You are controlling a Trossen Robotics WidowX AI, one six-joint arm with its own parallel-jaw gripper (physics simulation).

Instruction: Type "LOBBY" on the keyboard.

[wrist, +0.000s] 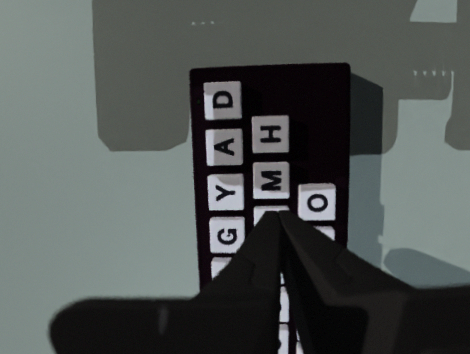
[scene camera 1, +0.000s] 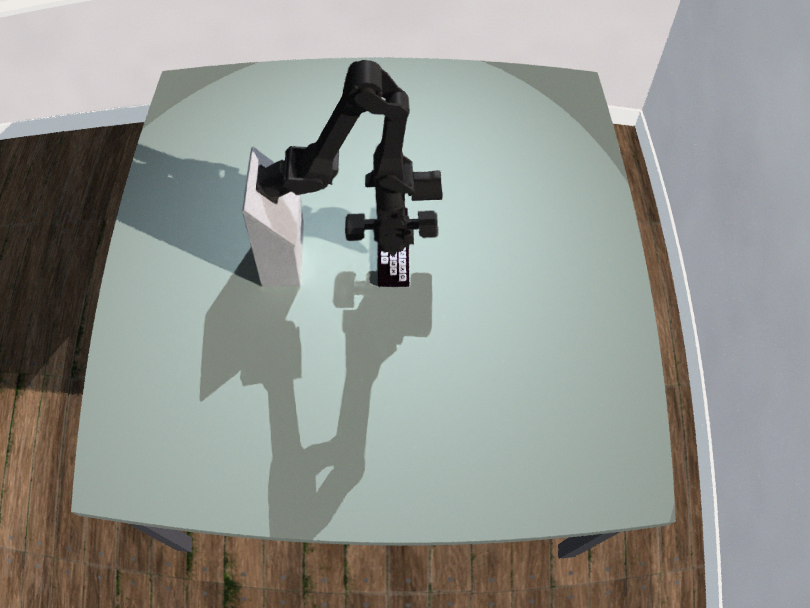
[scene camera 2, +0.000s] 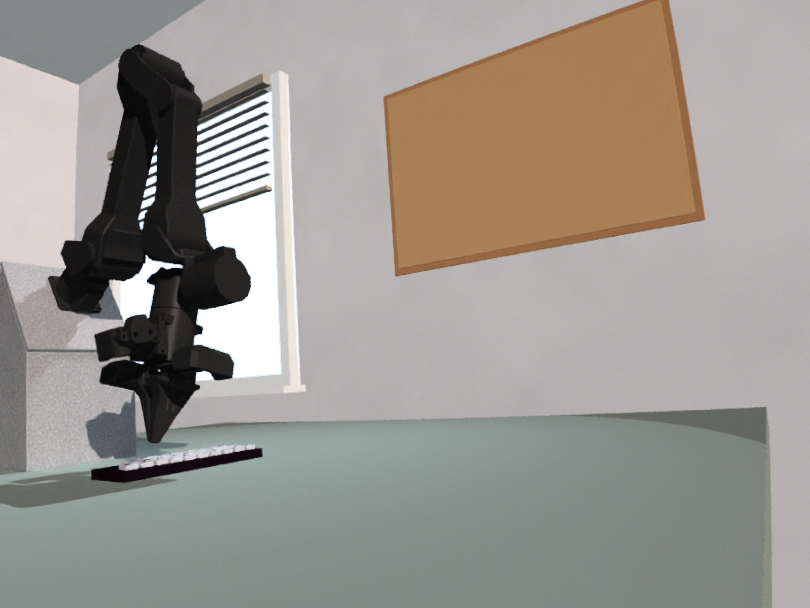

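Pixels of known places: gripper, fingertip midpoint: (wrist: 276, 222) (scene camera 1: 393, 254) (scene camera 2: 153, 442); arm's base, origin of the base link: (scene camera 1: 267, 184) (scene camera 2: 74, 295).
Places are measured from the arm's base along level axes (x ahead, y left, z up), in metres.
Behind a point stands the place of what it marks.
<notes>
The dark keyboard (scene camera 1: 393, 283) {x 0.247, y -0.105, z -0.233 m} (scene camera 2: 189, 465) {x 0.284, y -0.026, z -0.238 m} (wrist: 320, 100) {x 0.227, y -0.090, z -0.233 m} lies flat on the table with white letter keys. My gripper (scene camera 1: 393, 251) {x 0.248, y -0.047, z -0.210 m} (scene camera 2: 154, 440) {x 0.248, y -0.047, z -0.210 m} (wrist: 276, 222) {x 0.248, y -0.047, z -0.210 m} is shut and empty, pointing down a little above the keys. In the wrist view its tips overlap the B key (wrist: 263, 213) {x 0.253, y -0.046, z -0.228 m}, next to the M key (wrist: 271, 180) {x 0.249, y -0.060, z -0.228 m}; the B key's letter is hidden. The O key (wrist: 316, 202) {x 0.231, y -0.049, z -0.228 m} is right of the tips. The Y key (wrist: 226, 192) {x 0.268, y -0.056, z -0.228 m} is to the left, between the A key (wrist: 224, 147) {x 0.267, y -0.074, z -0.228 m} and the G key (wrist: 227, 235) {x 0.269, y -0.037, z -0.228 m}. The L key does not show; the fingers cover several keys.
A pale angular block (scene camera 1: 278, 251) {x 0.016, y -0.093, z -0.104 m} (scene camera 2: 71, 405) {x 0.052, y -0.034, z -0.163 m} stands on the table (scene camera 1: 523, 359) {x 0.504, y -0.288, z -0.243 m} (scene camera 2: 457, 510) {x 0.666, y -0.125, z -0.244 m} left of the keyboard, with the arm's base mounted on it. The arm's shadow falls across the table. A corkboard (scene camera 2: 536, 143) and a window are on the wall.
</notes>
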